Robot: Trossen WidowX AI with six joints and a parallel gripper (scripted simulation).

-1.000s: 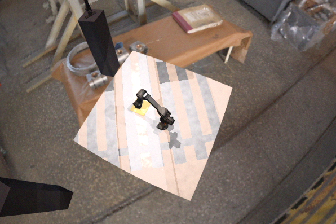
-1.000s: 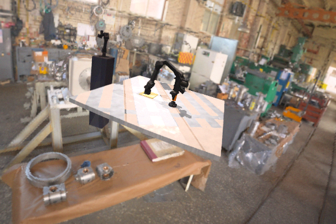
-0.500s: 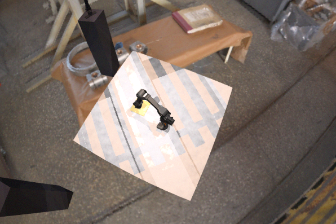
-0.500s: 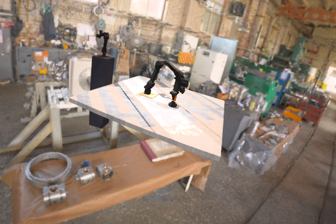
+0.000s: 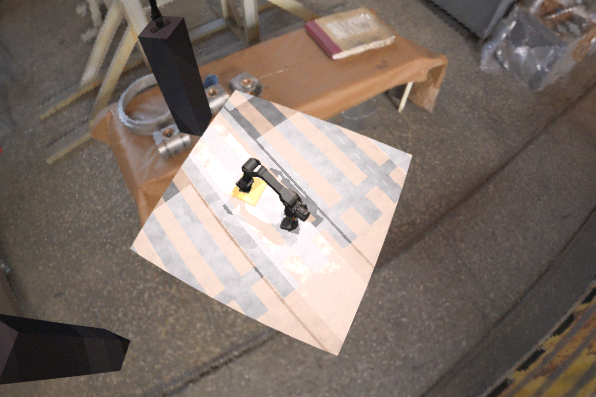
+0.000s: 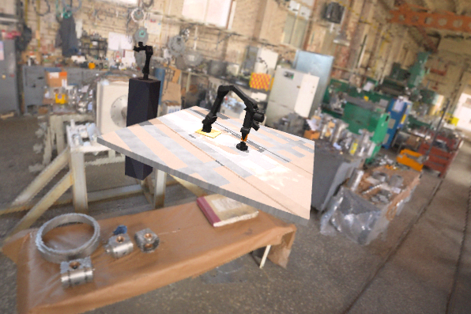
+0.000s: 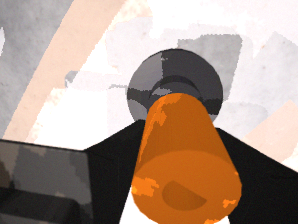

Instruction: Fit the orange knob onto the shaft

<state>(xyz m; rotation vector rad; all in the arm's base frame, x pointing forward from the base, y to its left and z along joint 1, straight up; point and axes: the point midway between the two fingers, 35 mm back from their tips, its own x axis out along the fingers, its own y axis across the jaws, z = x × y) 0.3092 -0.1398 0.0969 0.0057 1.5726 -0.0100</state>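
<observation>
My gripper tip is 20 mm below the orange knob. The rest, counted from my gripper tip: D-shaped shaft: 40 mm below.
</observation>
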